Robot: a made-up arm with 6 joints.
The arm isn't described. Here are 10 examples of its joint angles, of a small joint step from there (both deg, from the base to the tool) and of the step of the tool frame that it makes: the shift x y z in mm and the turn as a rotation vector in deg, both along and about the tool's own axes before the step.
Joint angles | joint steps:
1: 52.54 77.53 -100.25 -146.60 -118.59 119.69 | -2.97 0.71 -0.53 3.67 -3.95 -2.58
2: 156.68 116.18 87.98 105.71 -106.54 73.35 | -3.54 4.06 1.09 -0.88 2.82 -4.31
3: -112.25 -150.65 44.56 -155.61 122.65 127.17 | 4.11 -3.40 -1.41 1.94 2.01 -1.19
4: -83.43 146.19 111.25 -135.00 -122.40 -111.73 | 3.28 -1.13 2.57 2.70 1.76 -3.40
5: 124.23 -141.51 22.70 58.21 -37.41 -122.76 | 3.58 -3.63 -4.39 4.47 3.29 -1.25
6: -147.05 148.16 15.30 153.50 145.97 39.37 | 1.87 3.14 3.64 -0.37 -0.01 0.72
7: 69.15 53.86 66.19 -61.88 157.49 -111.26 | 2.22 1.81 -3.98 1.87 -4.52 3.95
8: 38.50 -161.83 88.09 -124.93 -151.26 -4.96 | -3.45 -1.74 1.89 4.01 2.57 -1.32
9: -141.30 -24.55 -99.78 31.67 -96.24 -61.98 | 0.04 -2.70 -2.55 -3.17 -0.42 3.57
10: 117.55 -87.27 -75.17 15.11 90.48 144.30 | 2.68 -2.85 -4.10 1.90 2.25 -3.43
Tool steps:
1: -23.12 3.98 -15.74 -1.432 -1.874 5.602
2: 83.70 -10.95 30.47 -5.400 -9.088 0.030
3: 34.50 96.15 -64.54 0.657 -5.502 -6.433
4: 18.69 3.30 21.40 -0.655 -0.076 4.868
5: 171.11 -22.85 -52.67 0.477 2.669 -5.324
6: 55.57 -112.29 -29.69 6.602 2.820 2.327
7: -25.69 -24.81 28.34 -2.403 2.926 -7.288
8: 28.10 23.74 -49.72 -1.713 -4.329 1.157
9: 4.82 70.81 22.29 5.630 3.008 -5.899
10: -81.23 -93.36 19.72 -3.248 -2.201 5.340
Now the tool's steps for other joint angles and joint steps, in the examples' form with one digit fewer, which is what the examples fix.
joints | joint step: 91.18 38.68 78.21 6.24 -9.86 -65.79 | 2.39 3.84 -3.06 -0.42 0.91 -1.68
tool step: -22.4 62.1 38.6 0.97 -2.80 2.83
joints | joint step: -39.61 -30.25 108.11 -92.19 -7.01 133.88 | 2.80 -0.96 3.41 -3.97 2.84 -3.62
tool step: -17.1 -18.8 -50.2 -4.99 -5.23 0.94
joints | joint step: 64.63 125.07 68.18 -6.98 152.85 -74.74 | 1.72 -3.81 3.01 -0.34 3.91 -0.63
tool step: -35.3 44.6 -0.3 0.67 2.14 2.67
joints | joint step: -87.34 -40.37 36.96 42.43 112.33 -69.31 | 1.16 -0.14 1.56 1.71 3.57 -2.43
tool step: -6.9 13.0 -13.4 2.09 -2.36 5.22
